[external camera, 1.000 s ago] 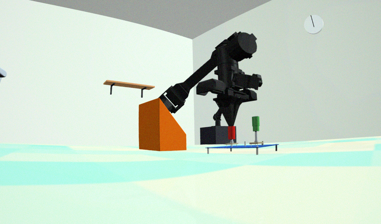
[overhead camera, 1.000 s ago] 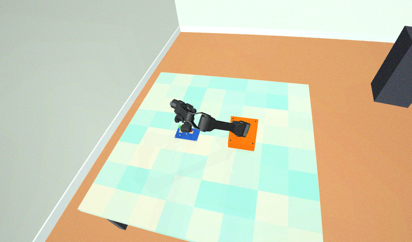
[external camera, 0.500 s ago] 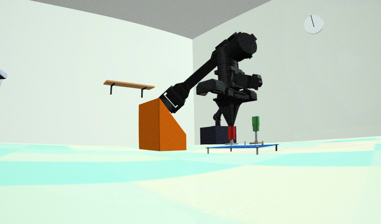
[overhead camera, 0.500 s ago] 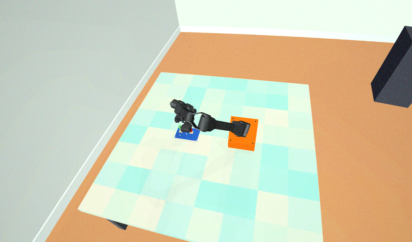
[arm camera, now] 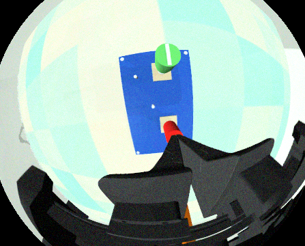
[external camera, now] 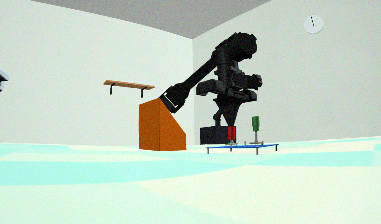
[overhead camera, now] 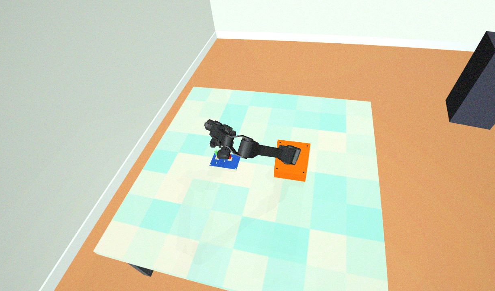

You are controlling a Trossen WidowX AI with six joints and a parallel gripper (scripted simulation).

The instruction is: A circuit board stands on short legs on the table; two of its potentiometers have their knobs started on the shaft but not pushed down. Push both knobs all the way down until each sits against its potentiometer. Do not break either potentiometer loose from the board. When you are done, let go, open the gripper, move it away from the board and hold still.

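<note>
Now: the red knob 20 mm below my gripper tip. From my gripper tip the other things lie so: green knob: 70 mm ahead, 10 mm to the left.
</note>
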